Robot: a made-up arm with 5 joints.
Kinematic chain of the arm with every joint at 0, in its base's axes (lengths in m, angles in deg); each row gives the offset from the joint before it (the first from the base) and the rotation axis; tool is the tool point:
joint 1: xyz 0 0 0.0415 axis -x
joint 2: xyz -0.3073 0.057 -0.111 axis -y
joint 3: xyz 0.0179 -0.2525 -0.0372 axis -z
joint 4: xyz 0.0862 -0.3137 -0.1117 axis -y
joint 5: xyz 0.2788 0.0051 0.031 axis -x
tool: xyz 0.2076 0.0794 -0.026
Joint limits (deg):
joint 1: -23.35..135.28
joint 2: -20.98..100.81
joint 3: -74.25..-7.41
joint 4: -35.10..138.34
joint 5: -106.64..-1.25
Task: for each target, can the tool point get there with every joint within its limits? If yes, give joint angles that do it. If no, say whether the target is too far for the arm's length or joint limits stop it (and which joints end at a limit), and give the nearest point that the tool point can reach.
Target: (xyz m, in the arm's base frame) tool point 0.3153 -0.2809 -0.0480
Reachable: yes | joints 17.26 -5.64 -19.66 7.68 -61.50
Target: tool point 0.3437 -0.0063 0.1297
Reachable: yes | joints 63.59 33.35 -33.02 -18.50 -45.76
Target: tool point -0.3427 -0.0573 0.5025
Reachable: yes | joints 45.03 35.51 -27.95 81.81 -49.43
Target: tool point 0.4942 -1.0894 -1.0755
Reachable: no: too far | nearest point 0.1357 -0.5375 -0.5096 | short by 0.868 m
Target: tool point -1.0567 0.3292 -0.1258
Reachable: no: joint limits stop it (at a limit: joint 1, joint 2, joint 5) | nearest point -0.7006 0.2647 -0.0252 | short by 0.376 m
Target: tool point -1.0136 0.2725 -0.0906
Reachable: no: joint limits stop it (at a limit: joint 1, joint 2, joint 5) | nearest point -0.7069 0.2357 -0.0177 | short by 0.317 m
